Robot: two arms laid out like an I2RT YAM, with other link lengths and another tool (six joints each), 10 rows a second.
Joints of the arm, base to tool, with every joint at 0 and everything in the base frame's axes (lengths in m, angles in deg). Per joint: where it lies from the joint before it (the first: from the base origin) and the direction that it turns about. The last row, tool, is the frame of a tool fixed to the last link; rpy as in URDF.
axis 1: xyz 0 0 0.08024 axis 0 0 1
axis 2: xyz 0.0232 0.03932 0.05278 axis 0 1 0
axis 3: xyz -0.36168 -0.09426 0 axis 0 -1 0
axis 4: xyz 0.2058 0.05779 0.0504 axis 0 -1 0
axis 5: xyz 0.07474 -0.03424 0.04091 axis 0 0 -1
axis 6: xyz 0.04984 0 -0.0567 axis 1 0 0
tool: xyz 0.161 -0.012 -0.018 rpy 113.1 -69.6 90
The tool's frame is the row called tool.
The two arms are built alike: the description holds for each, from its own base.
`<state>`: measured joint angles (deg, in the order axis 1, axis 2, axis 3, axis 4, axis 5, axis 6); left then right.
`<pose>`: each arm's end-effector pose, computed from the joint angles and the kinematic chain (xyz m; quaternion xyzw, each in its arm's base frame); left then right.
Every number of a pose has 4 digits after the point. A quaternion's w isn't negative.
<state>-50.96 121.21 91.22 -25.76 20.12 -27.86 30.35 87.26 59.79 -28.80 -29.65 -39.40</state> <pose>0.2470 -0.4979 0.1484 0.9863 -0.0599 0.0742 0.1342 0.2677 0.2204 0.2087 -0.5554 -0.7599 -0.1851 0.2825</pose>
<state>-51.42 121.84 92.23 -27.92 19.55 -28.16 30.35 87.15 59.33 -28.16 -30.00 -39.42</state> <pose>0.2425 -0.4963 0.1432 0.9888 -0.0592 0.0655 0.1203 0.2670 0.2213 0.2086 -0.5529 -0.7606 -0.1877 0.2839</pose>
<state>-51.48 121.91 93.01 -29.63 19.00 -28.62 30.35 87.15 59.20 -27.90 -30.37 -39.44</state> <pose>0.2418 -0.4935 0.1428 0.9905 -0.0540 0.0609 0.1112 0.2664 0.2225 0.2089 -0.5507 -0.7610 -0.1892 0.2861</pose>
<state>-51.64 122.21 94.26 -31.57 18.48 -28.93 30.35 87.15 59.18 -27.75 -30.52 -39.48</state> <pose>0.2410 -0.4921 0.1425 0.9918 -0.0510 0.0569 0.1022 0.2665 0.2231 0.2093 -0.5494 -0.7615 -0.1904 0.2865</pose>
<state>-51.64 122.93 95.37 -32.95 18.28 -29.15 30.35 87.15 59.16 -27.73 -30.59 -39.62</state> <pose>0.2416 -0.4919 0.1394 0.9930 -0.0485 0.0516 0.0948 0.2664 0.2233 0.2093 -0.5483 -0.7623 -0.1906 0.2865</pose>
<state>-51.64 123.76 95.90 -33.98 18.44 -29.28 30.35 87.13 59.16 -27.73 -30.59 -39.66</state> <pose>0.2401 -0.4909 0.1331 0.9942 -0.0478 0.0425 0.0869 0.2664 0.2232 0.2095 -0.5480 -0.7625 -0.1907 0.2862</pose>
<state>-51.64 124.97 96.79 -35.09 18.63 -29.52 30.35 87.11 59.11 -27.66 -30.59 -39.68</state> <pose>0.2394 -0.4910 0.1255 0.9953 -0.0463 0.0322 0.0786 0.2664 0.2233 0.2094 -0.5478 -0.7627 -0.1910 0.2860</pose>
